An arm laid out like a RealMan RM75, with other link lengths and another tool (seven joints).
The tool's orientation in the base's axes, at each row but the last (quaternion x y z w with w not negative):
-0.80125 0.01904 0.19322 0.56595
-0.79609 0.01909 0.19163 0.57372
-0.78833 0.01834 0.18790 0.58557
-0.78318 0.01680 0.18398 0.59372
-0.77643 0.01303 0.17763 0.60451
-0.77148 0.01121 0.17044 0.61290
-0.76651 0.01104 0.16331 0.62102
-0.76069 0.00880 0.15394 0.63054
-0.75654 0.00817 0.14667 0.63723
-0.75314 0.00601 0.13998 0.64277
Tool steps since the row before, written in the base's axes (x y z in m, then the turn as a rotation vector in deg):
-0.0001 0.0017 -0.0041 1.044 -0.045 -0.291
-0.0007 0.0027 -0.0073 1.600 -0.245 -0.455
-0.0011 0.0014 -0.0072 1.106 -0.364 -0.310
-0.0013 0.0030 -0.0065 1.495 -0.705 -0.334
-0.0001 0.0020 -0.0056 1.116 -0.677 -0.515
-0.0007 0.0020 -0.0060 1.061 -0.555 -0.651
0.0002 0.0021 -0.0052 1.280 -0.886 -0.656
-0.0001 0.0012 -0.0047 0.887 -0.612 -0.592
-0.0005 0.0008 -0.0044 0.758 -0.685 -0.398
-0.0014 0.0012 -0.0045 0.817 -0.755 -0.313
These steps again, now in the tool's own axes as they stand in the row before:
0.0016 0.0031 0.0028 1.053 0.018 -0.259
0.0023 0.0059 0.0046 1.584 0.095 -0.557
0.0015 0.0064 0.0034 1.056 0.123 -0.567
0.0014 0.0054 0.0046 1.360 0.150 -0.985
0.0019 0.0047 0.0031 1.064 0.401 -0.823
0.0014 0.0053 0.0032 1.073 0.511 -0.667
0.0020 0.0044 0.0029 1.220 0.543 -1.035
0.0013 0.0043 0.0019 0.879 0.507 -0.693
0.0007 0.0042 0.0015 0.698 0.360 -0.765
-0.0002 0.0044 0.0021 0.724 0.279 -0.856

